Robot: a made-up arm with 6 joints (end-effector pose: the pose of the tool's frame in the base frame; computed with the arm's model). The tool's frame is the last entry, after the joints. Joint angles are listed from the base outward.
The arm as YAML. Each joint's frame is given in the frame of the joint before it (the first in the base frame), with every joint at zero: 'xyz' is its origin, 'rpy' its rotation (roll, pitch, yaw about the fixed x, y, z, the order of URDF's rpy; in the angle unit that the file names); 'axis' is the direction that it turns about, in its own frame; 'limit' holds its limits. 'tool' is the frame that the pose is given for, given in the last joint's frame.
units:
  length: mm
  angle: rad
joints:
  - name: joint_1
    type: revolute
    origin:
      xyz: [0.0, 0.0, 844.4]
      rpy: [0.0, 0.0, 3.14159]
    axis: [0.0, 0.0, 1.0]
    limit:
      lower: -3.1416
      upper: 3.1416
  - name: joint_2
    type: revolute
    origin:
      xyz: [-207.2, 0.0, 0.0]
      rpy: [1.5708, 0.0, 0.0]
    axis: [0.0, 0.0, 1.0]
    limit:
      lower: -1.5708
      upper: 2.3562
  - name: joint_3
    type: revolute
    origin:
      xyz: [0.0, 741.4, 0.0]
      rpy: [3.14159, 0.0, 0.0]
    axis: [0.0, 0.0, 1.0]
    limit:
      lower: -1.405
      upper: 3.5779
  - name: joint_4
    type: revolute
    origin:
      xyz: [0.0, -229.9, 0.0]
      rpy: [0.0, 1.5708, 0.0]
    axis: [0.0, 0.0, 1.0]
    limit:
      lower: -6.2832
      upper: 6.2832
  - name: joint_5
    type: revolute
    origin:
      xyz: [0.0, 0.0, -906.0]
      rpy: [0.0, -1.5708, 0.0]
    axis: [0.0, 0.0, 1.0]
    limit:
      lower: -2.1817
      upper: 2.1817
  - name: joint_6
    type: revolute
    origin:
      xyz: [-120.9, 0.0, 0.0]
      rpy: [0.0, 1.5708, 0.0]
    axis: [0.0, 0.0, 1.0]
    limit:
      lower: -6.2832
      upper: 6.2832
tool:
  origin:
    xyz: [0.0, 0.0, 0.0]
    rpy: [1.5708, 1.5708, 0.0]
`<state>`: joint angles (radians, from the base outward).
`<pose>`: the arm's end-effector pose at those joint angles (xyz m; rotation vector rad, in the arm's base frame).
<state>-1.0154 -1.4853 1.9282 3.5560 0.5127 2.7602</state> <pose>-0.7893 1.2267 0.4669 -1.1748 -2.7215 -0.1521</pose>
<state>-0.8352 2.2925 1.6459 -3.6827 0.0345 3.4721</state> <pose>1.1555 -1.2736 -0.0834 0.4794 0.5504 -0.8533</pose>
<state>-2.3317 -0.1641 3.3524 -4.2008 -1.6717 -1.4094</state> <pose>0.3653 0.5358 0.9798 0.7110 2.6493 -0.5481</pose>
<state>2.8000 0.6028 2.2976 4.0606 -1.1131 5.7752</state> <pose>-0.2319 -0.0091 2.3706 0.1173 -0.5640 -1.1093</pose>
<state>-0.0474 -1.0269 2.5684 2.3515 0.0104 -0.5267</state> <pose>-1.2484 0.0601 0.5721 -0.4543 1.7174 2.1995</pose>
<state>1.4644 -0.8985 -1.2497 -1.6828 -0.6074 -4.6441</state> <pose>0.0011 0.6564 1.1834 -0.0957 0.3680 2.0396</pose>
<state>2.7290 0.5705 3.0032 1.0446 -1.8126 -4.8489</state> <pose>0.1959 0.0250 1.9096 -0.3389 -0.7318 1.5380</pose>
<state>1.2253 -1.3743 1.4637 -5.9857 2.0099 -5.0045</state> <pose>-0.5163 -1.3398 0.9254 -1.4679 0.5425 1.9781</pose>
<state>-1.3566 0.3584 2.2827 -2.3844 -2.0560 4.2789</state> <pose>0.0472 0.1284 2.2293 1.2145 1.1236 0.0342</pose>
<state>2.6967 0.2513 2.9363 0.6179 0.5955 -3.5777</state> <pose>0.5583 -0.3097 1.7501 -0.0881 0.0862 -0.7727</pose>
